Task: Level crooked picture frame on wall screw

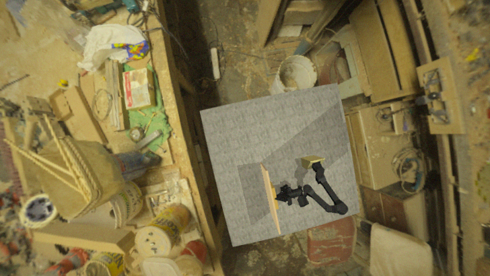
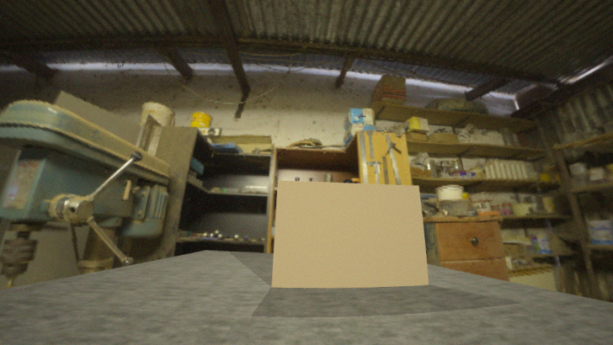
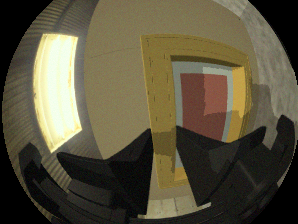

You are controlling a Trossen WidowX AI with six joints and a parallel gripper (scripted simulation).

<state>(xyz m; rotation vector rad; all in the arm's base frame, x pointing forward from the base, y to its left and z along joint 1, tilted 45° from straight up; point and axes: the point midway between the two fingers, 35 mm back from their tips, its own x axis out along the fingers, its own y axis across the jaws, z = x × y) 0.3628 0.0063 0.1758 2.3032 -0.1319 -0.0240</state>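
Right now the picture frame is 5 cm below my gripper tip and 1 cm ahead of it. The rest, counted from my gripper tip: tan wall panel 7 cm below, 2 cm ahead, 1 cm to the right.
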